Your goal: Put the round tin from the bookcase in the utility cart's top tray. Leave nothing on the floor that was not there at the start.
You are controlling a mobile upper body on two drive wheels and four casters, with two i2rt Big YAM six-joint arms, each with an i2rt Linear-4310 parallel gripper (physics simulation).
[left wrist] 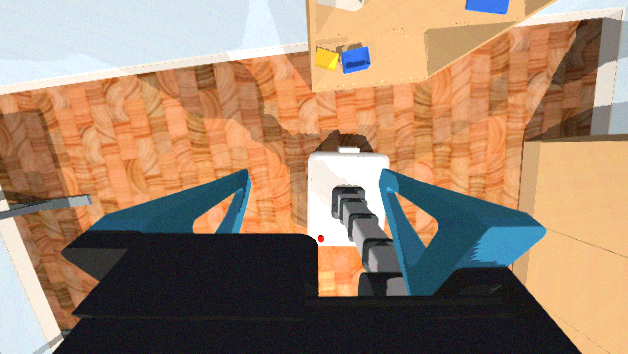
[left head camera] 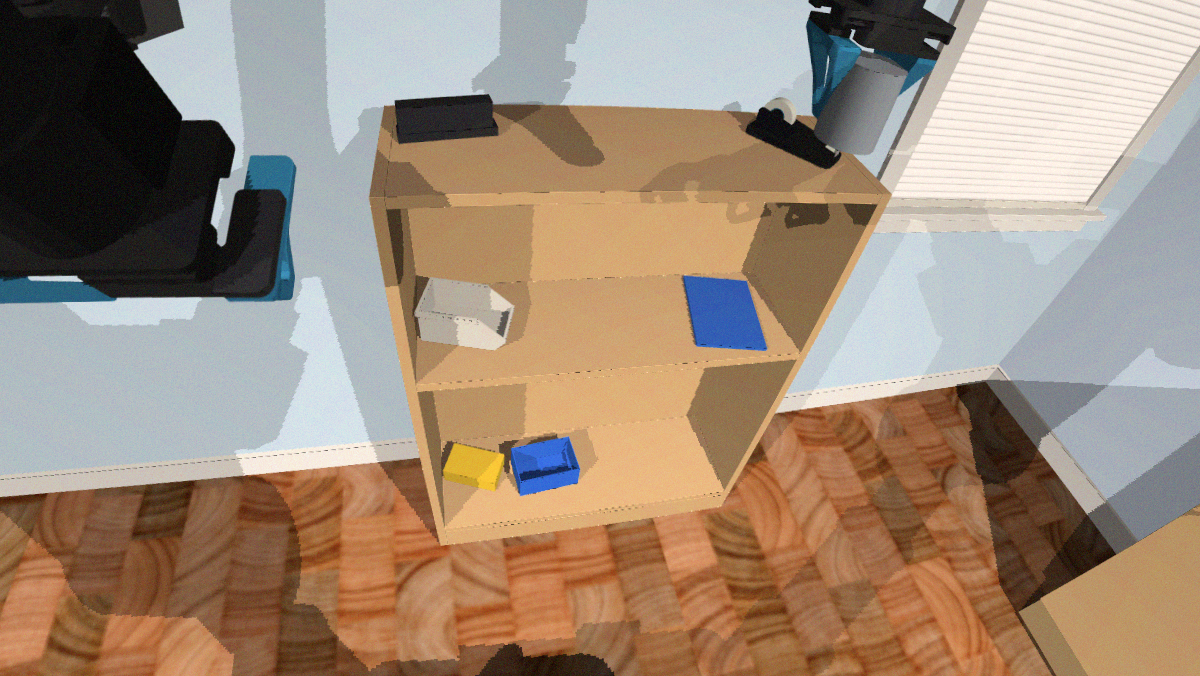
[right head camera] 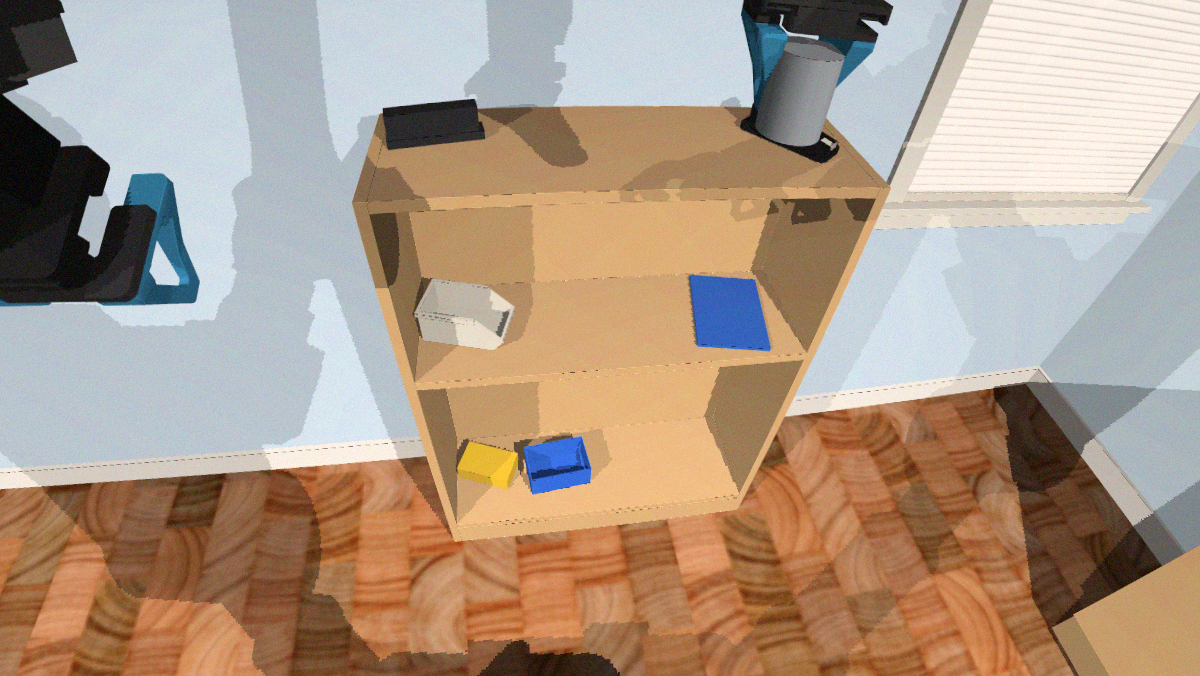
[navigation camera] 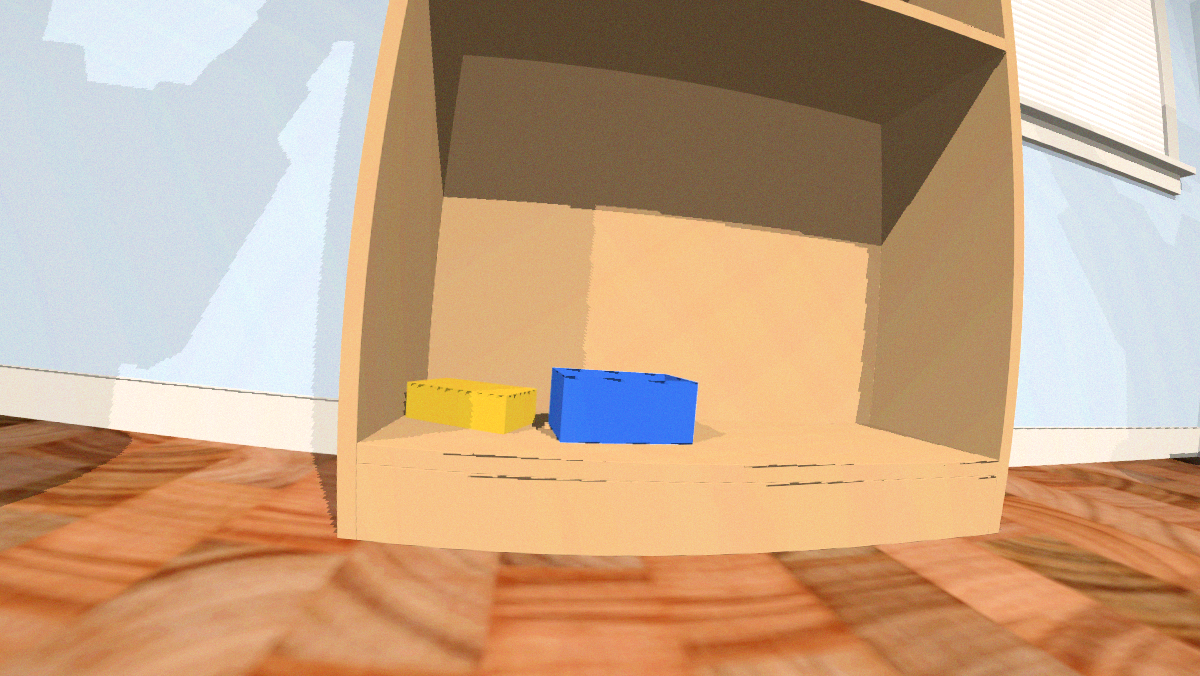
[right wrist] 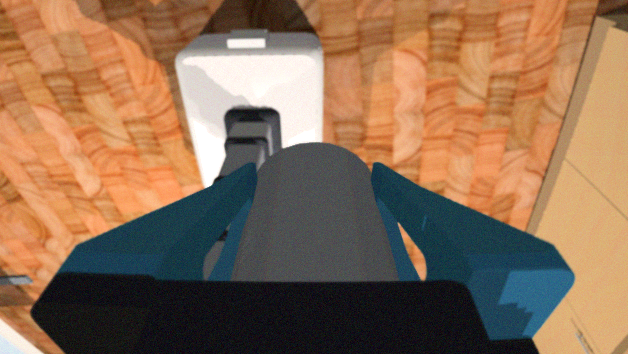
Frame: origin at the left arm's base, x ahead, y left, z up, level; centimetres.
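Seen in the pictures: left gripper, between the fingertips: (left wrist: pixel 314 176) (left head camera: pixel 202 288) (right head camera: pixel 121 293); right gripper, between the fingertips: (left head camera: pixel 839 120) (right head camera: pixel 784 110) (right wrist: pixel 314 176).
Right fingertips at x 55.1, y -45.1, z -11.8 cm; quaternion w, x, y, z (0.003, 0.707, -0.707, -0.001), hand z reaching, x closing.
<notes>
Pixels of each thing's top centre, then the offset from my right fingertips to it. "spot": a spot on its surface instead.
- round grey tin, centre of its top: (right wrist: pixel 314 352) (right head camera: pixel 810 47) (left head camera: pixel 875 61) dz +6.0, dx -1.8, dy +0.0 cm
- tape dispenser, centre of its top: (right head camera: pixel 799 101) (left head camera: pixel 805 108) dz -16.2, dx +42.0, dy -19.1 cm
- black block, centre of its top: (left head camera: pixel 445 100) (right head camera: pixel 431 106) dz -17.8, dx +37.6, dy +38.7 cm
- white bin, a spot on its surface: (left head camera: pixel 461 319) spot: dz -54.2, dx +28.8, dy +37.3 cm
- blue folder, centre of its top: (right head camera: pixel 728 309) (left head camera: pixel 723 310) dz -60.8, dx +39.7, dy -16.1 cm
- yellow box, centre of its top: (navigation camera: pixel 473 385) (left head camera: pixel 474 462) (right head camera: pixel 487 460) (left wrist: pixel 326 58) dz -114.7, dx +36.3, dy +38.1 cm
- blue bin, centre of its top: (navigation camera: pixel 621 374) (left head camera: pixel 545 458) (right head camera: pixel 557 457) (left wrist: pixel 356 57) dz -111.7, dx +35.5, dy +19.4 cm
The round grey tin (left head camera: pixel 860 109) (right head camera: pixel 801 96) (right wrist: pixel 315 225) is between the fingers of my right gripper (left head camera: pixel 864 83) (right head camera: pixel 803 83) (right wrist: pixel 314 176), which is shut on its sides. The right wrist view shows floor and my white base beyond the tin. In the head views the tin overlaps the right end of the bookcase (left head camera: pixel 604 201) (right head camera: pixel 621 198) (navigation camera: pixel 671 512). My left gripper (left wrist: pixel 314 176) is open, with nothing between its fingers; it also shows partly at the left of both head views. The utility cart cannot be made out for certain in any view.
A tape dispenser (left head camera: pixel 793 142) and a black block (left head camera: pixel 445 119) stand on the bookcase. Its shelves hold a white bin (left head camera: pixel 461 319), blue folder (left head camera: pixel 726 312), yellow box (left head camera: pixel 472 466) (navigation camera: pixel 470 404) and blue bin (left head camera: pixel 545 470) (navigation camera: pixel 625 411). A wooden cabinet (left wrist: pixel 575 185) (right wrist: pixel 600 150) stands at right; a grey bar (left wrist: pixel 75 201) at left.
</notes>
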